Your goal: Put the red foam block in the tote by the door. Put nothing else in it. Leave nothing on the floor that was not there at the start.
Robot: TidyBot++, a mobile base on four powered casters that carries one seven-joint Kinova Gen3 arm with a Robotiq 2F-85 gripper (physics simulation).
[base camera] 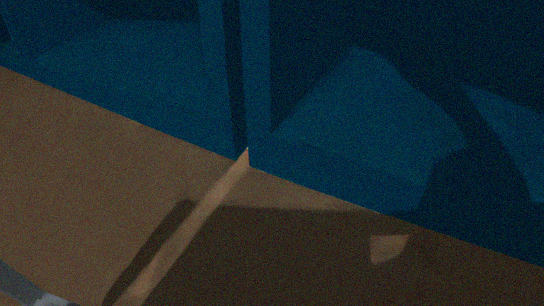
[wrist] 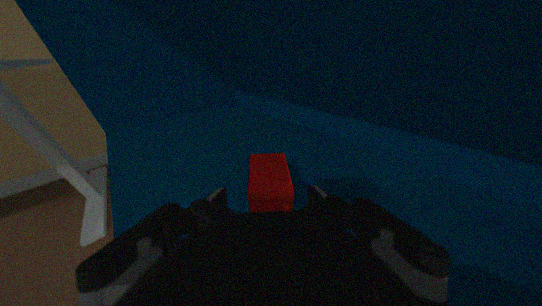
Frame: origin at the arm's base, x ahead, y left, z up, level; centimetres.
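Where they show: gripper, between the fingertips: [wrist: 267, 195].
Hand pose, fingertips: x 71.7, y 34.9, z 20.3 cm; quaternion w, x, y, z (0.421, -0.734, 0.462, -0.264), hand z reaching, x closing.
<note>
After its pixels a point has its place.
The red foam block [wrist: 270, 180] @(x 75.9, y 36.4, z 18.2 cm) lies on a blue surface [wrist: 200, 150] @(x 82.6, y 57.9, z 13.7 cm) in the wrist view, at the middle. My gripper [wrist: 267, 195] @(x 71.7, y 34.9, z 20.3 cm) is open, its two dark fingertips spread to the left and right of the block's near part in the picture. Neither fingertip touches the block. How far the block is beyond the fingertips is hard to tell, and its near end meets the edge of the dark gripper body. The block and the gripper do not show in the base view. The tote by the door cannot be made out in either view.
A large blue structure [base camera: 150, 85] @(x 56.9, y 28.7, z -32.0 cm) with an upright post [base camera: 257, 65] @(x 44.3, y 5.8, z -22.0 cm) stands along the brown floor [base camera: 75, 150] @(x 45.5, y 45.0, z -39.7 cm) in the base view. A pale strip crosses the floor. In the wrist view, a pale angled leg or frame [wrist: 95, 215] @(x 66.7, y 134.3, z -37.1 cm) stands at the left, before a yellowish wall [wrist: 50, 110] @(x 89.5, y 193.7, z 5.1 cm).
</note>
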